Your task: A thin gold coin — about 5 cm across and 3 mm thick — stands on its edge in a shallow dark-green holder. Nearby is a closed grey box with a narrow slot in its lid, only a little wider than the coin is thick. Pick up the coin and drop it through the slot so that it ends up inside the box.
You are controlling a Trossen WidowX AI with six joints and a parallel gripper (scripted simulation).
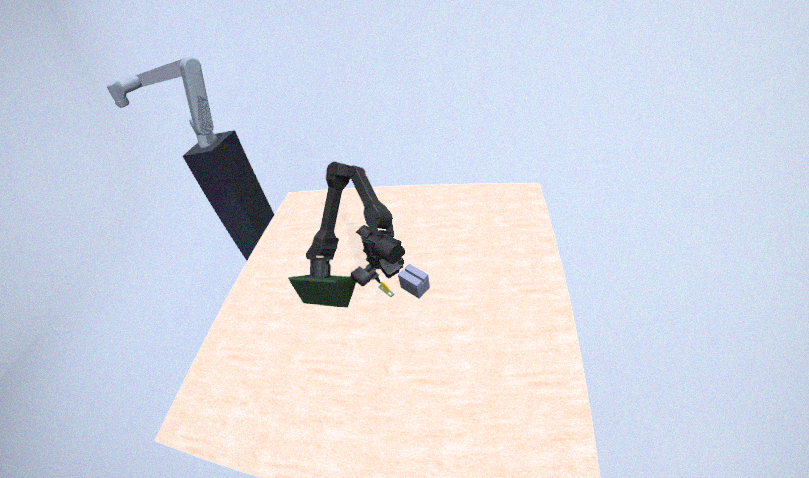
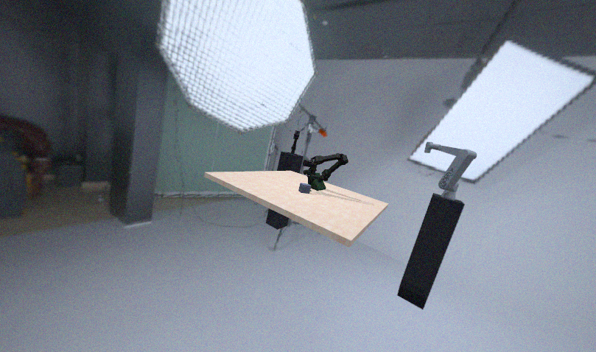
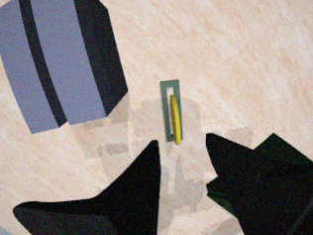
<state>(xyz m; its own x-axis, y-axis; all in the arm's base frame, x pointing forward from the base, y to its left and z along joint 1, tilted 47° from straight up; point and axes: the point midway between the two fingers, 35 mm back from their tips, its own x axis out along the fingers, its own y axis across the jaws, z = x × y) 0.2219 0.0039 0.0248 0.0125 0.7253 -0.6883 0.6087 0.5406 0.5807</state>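
Now: the coin 40 mm below my gripper tip.
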